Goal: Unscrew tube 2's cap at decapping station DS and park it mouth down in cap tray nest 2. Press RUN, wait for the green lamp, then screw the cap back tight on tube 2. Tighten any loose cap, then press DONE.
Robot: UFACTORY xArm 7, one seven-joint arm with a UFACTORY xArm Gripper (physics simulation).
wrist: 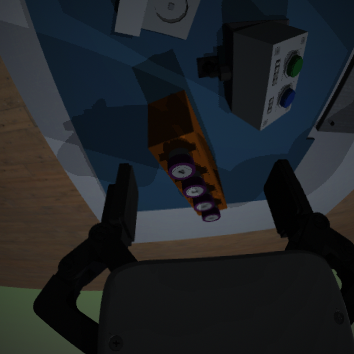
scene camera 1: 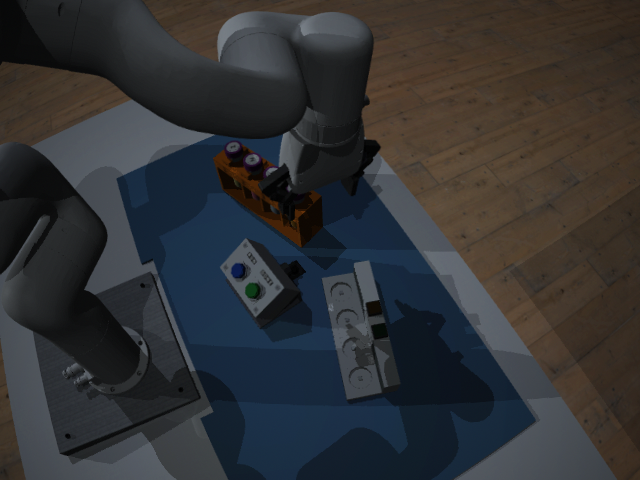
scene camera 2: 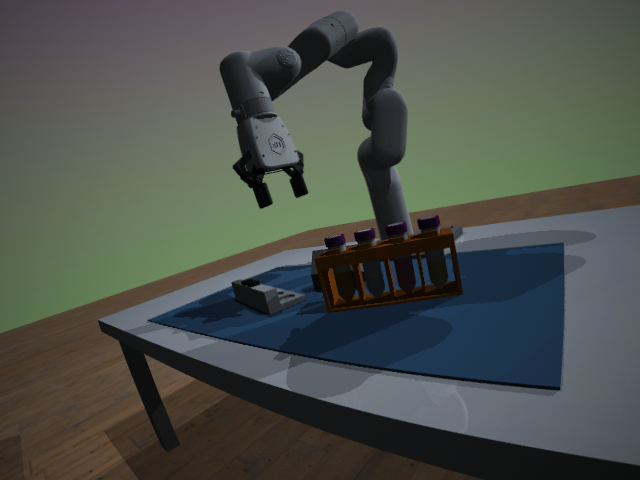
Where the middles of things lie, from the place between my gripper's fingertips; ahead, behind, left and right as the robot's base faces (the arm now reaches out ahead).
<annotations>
Right now the grey button box [scene camera 1: 278, 294] is 9 cm behind my hand, 3 cm to the left of it and 16 cm below it.
</annotations>
